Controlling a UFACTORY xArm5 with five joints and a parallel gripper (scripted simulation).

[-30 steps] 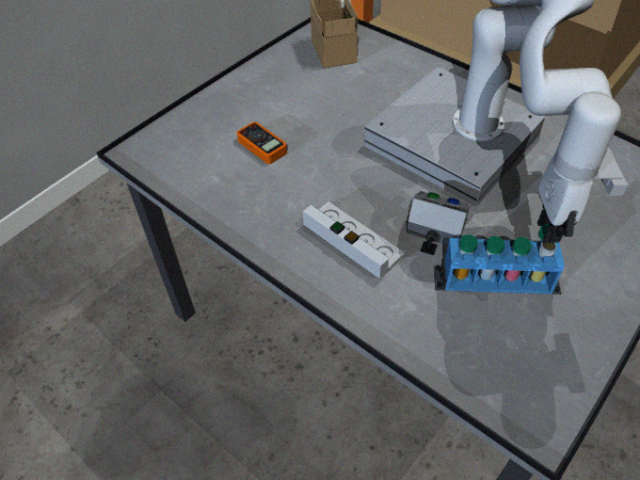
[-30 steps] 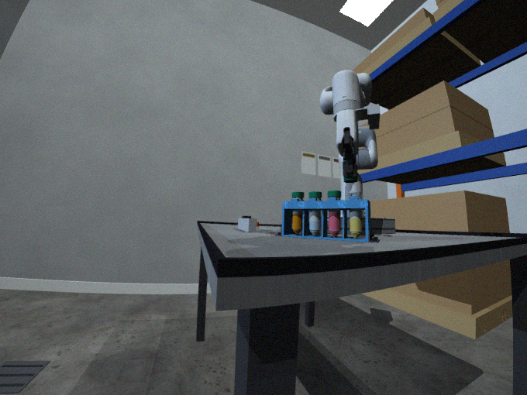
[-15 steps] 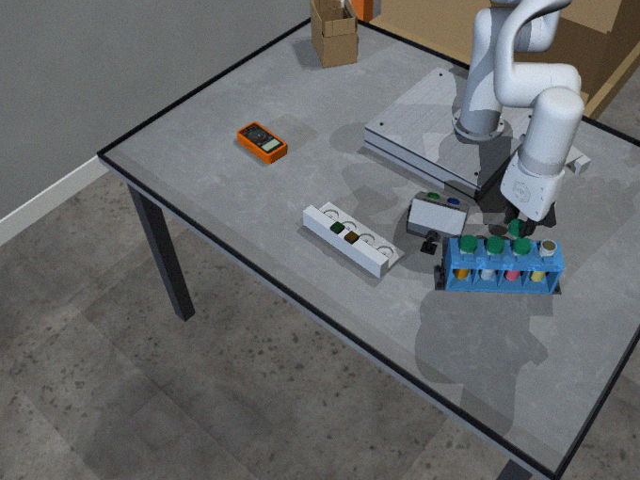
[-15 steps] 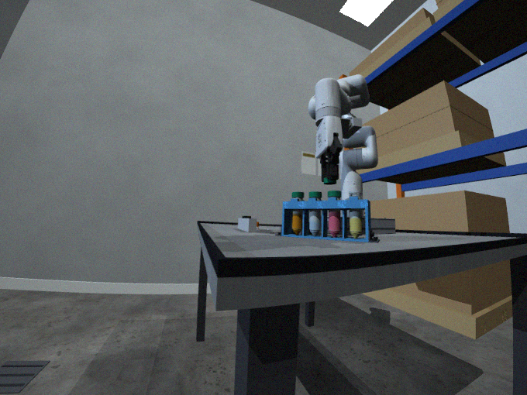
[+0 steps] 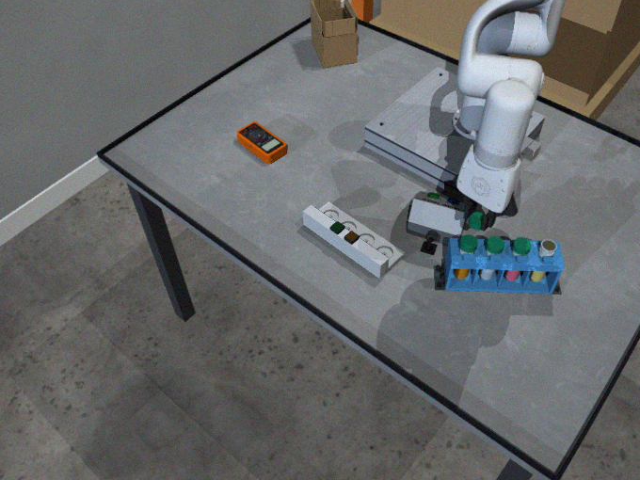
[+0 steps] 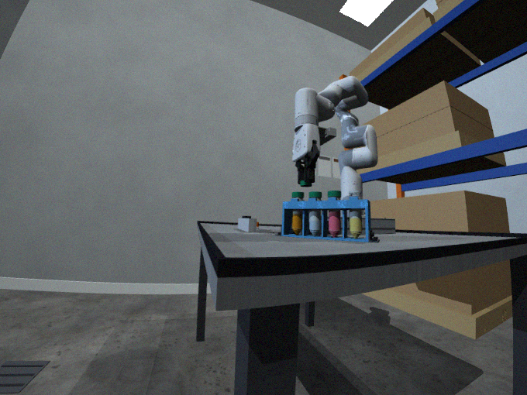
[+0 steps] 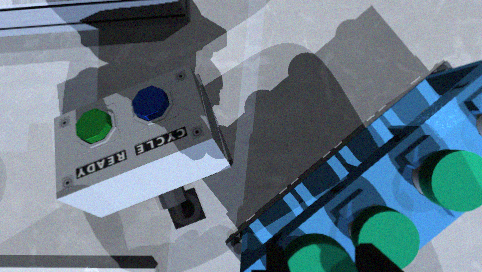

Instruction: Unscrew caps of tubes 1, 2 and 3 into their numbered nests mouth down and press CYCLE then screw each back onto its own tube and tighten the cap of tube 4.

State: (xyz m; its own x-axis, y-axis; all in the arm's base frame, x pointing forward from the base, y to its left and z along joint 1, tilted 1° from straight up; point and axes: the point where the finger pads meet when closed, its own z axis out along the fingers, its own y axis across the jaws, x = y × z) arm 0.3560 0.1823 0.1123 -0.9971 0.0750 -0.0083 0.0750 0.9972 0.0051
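Now: hand 5 cm to the right of the threaded neck and 6 cm above it. Also, from my hand: green key: 8 cm behind, 14 cm to the right, 11 cm below; blue key: 9 cm behind, 10 cm to the right, 11 cm below; key housing: 7 cm behind, 12 cm to the right, 12 cm below.
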